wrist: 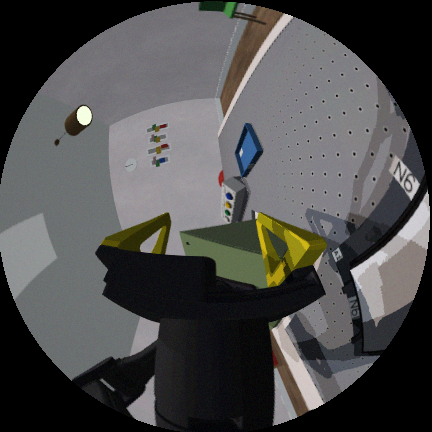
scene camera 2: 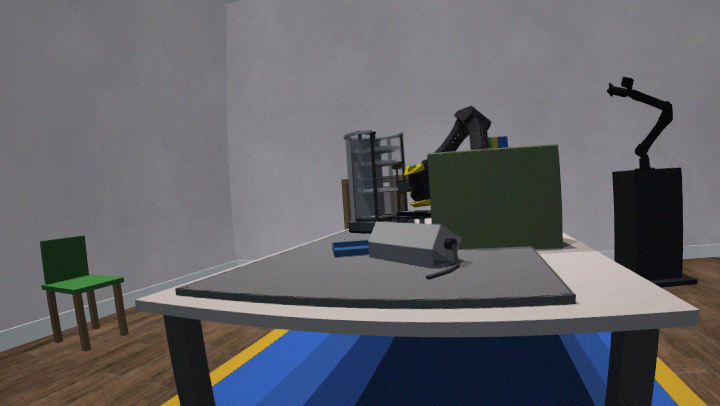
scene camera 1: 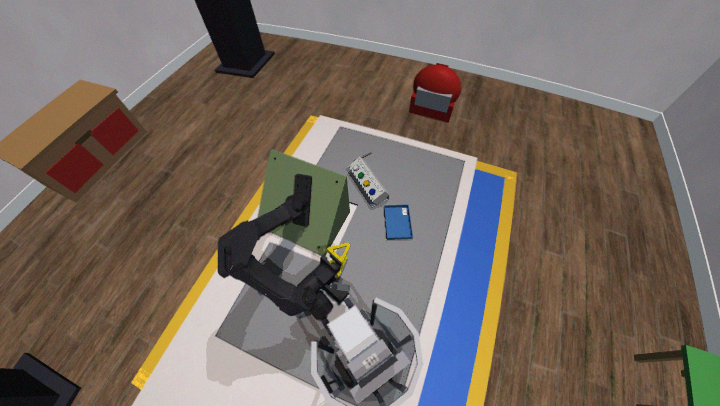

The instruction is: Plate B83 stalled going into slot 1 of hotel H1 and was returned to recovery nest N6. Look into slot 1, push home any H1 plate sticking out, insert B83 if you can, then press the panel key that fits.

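Frame: origin at the arm's base, x ahead, y left, z up, level; millimetres.
Seen in the pictures: gripper, between the fingertips: (wrist: 213,216) (scene camera 2: 408,189) (scene camera 1: 347,249); arm's base, origin of its link: (wrist: 224,285) (scene camera 2: 487,190) (scene camera 1: 302,200).
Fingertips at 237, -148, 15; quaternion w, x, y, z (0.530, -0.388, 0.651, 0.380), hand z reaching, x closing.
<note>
Pixels of each thing's top centre, then the offset from my fingertips to it, as dx, dy, dz. "pt": a spot on its surface instead.
- Hotel H1, centre of its top: (scene camera 1: 365,353) (scene camera 2: 373,129) +157, -303, +253
- key panel, centre of its top: (scene camera 2: 411,222) (wrist: 221,204) (scene camera 1: 368,174) -40, +383, -70
- blue tray, centre of its top: (scene camera 2: 352,244) (wrist: 242,151) (scene camera 1: 398,220) +135, +237, -136
- cable, a spot on its surface: (scene camera 2: 442,272) pt -108, +550, -149
Hotel H1 (scene camera 1: 371,359) (scene camera 2: 362,226) is an upright rack with clear walls and several shelves; whether a plate sticks out of slot 1 cannot be told. My gripper (scene camera 2: 417,186) (wrist: 213,216) is open, with two yellow fingers and nothing between them; it is beside the hotel, above the table. Nest N6 shows by its white label (wrist: 405,174) at the right of the wrist view. A glossy, pale surface shows below that label; whether it is plate B83 cannot be told. The key panel (scene camera 1: 368,180) (scene camera 2: 403,244) (wrist: 234,197) is a grey box with white, green, yellow and blue keys.
A blue tray (scene camera 1: 397,221) (scene camera 2: 350,248) (wrist: 248,150) lies near the panel. A large green block (scene camera 1: 322,201) (scene camera 2: 494,196) (wrist: 225,265) stands beside the panel, with the arm mounted on its sloping face. A cable (scene camera 2: 442,272) trails from the panel's end.
</note>
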